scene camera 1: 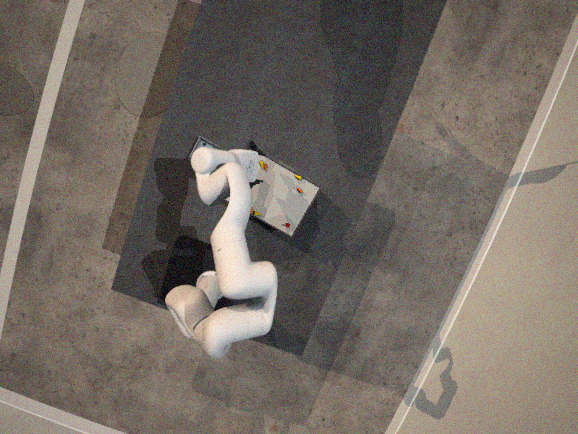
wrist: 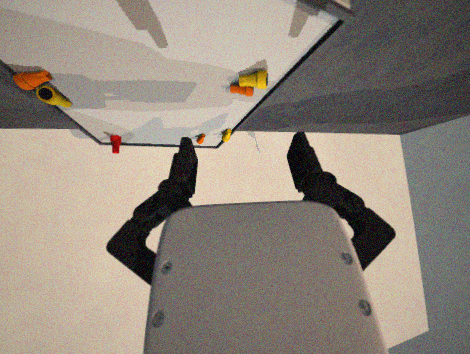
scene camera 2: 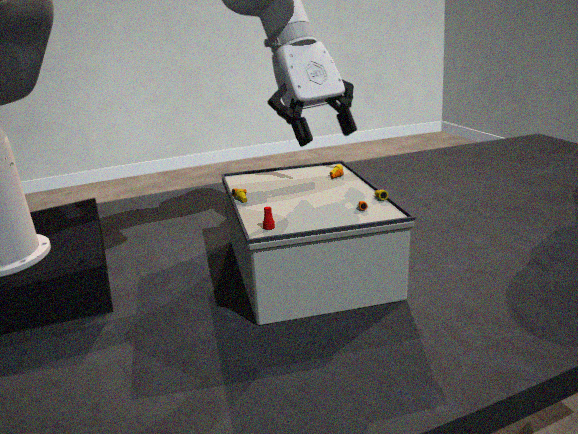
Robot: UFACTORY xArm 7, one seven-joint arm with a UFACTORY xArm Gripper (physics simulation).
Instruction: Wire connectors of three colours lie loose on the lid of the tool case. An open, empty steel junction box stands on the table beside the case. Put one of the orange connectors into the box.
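Frame: origin at the arm's base, x ahead, y left, z up, level; millimetres.
Seen in the pictures: gripper, fingertip midpoint: [scene camera 1: 261, 167] [wrist: 242, 146] [scene camera 2: 329, 138]; arm's base, origin of the base link: [scene camera 1: 212, 285] [scene camera 2: 10, 257].
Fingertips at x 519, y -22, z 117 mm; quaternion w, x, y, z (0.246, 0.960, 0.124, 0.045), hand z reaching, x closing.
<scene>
Pixels of each thing's middle, then the offset from my fingertips to it.
- tool case, body centre: [scene camera 2: 309, 230] [wrist: 166, 64] [scene camera 1: 273, 191] dz -124, dx -67, dy -66 mm
- third orange connector, body centre: [wrist: 34, 78] dz -60, dx -161, dy -19 mm
- steel junction box, body centre: [scene camera 1: 206, 154] dz -168, dx -35, dy +238 mm
- red connector, body centre: [scene camera 2: 268, 217] [wrist: 115, 144] [scene camera 1: 287, 225] dz -51, dx -161, dy -166 mm
- single yellow connector, body centre: [scene camera 2: 380, 194] [wrist: 227, 135] [scene camera 1: 298, 177] dz -59, dx +19, dy -133 mm
My gripper [scene camera 1: 257, 164] [scene camera 2: 327, 136] [wrist: 242, 146] is open and empty, above the tool case [scene camera 1: 276, 201] [scene camera 2: 330, 275] [wrist: 210, 45], near its lid's box-side edge. One orange connector [scene camera 1: 265, 167] [scene camera 2: 334, 175] [wrist: 242, 90] lies against a yellow connector [scene camera 1: 262, 163] [scene camera 2: 338, 169] [wrist: 255, 79]. Another orange connector [scene camera 1: 300, 190] [scene camera 2: 362, 205] [wrist: 201, 138] lies apart. A third orange connector [wrist: 31, 80] touches a yellow one [scene camera 1: 257, 213] [scene camera 2: 242, 196] [wrist: 55, 97] at the lid's opposite side. The steel junction box [scene camera 1: 202, 142] is mostly hidden under the arm in scene camera 1.
A red connector [scene camera 1: 287, 225] [scene camera 2: 269, 219] [wrist: 116, 143] stands near a lid corner. A single yellow connector [scene camera 1: 298, 177] [scene camera 2: 381, 195] [wrist: 227, 135] lies near the lid's edge. The lid has a dark raised rim. The arm's white base [scene camera 2: 20, 250] stands left of the case in scene camera 2.
</scene>
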